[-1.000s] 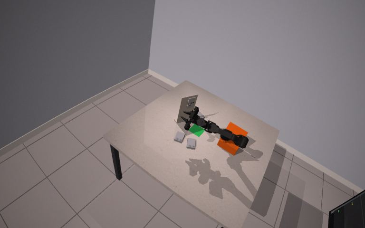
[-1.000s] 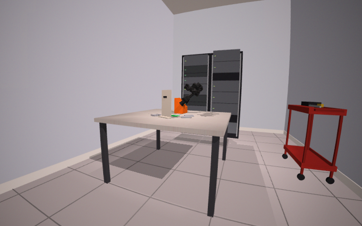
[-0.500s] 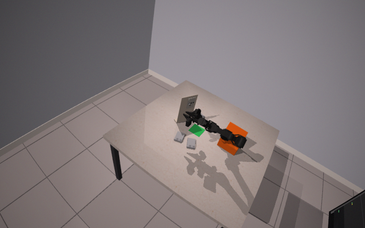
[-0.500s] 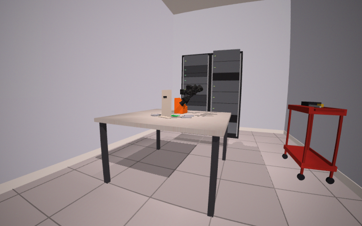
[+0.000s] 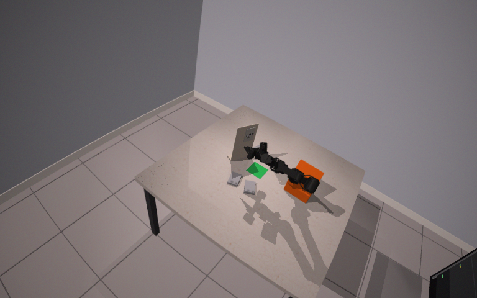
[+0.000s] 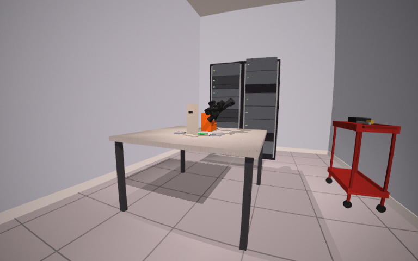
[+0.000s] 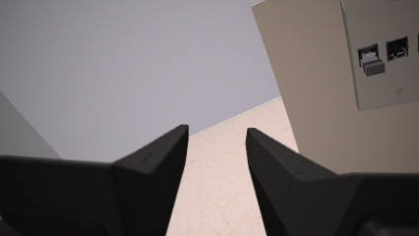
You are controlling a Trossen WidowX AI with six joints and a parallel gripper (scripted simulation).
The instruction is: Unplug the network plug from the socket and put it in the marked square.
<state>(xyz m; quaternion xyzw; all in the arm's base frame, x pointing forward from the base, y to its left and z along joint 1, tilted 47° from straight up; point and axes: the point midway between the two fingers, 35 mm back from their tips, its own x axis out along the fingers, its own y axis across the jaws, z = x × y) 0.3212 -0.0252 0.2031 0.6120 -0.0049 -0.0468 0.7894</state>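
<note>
My gripper tip is 140 mm to the left of the pale grey network plug, 60 mm short of it and 30 mm above it. From my gripper tip the other things lie so: cream upright panel 160 mm to the right, 120 mm below, 80 mm ahead; green marked square 260 mm below, 130 mm to the right, 80 mm behind.
</note>
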